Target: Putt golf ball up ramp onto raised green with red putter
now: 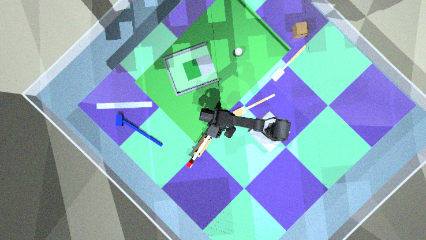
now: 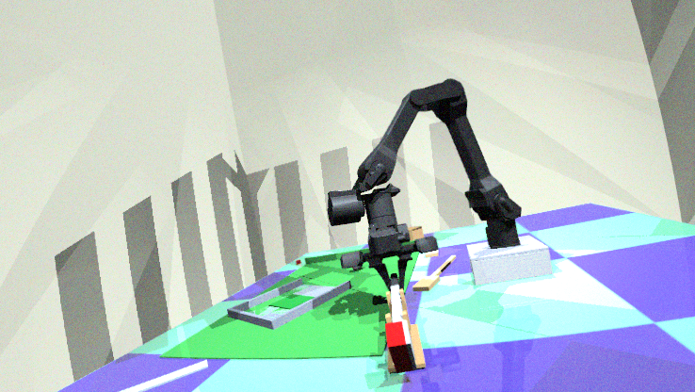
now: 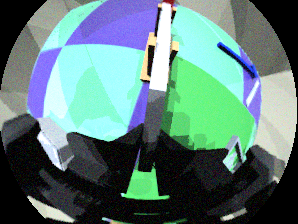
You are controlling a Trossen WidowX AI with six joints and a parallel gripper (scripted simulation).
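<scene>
Right now my gripper tip is 40 mm past the red putter, 110 mm to the right of it and 30 mm below it. From my gripper tip the other things lie so: golf ball: 250 mm ahead, 340 mm to the right, 10 mm below; then blue putter: 230 mm ahead, 360 mm to the left, 20 mm below; then wooden stand: 40 mm behind, 120 mm to the left.
</scene>
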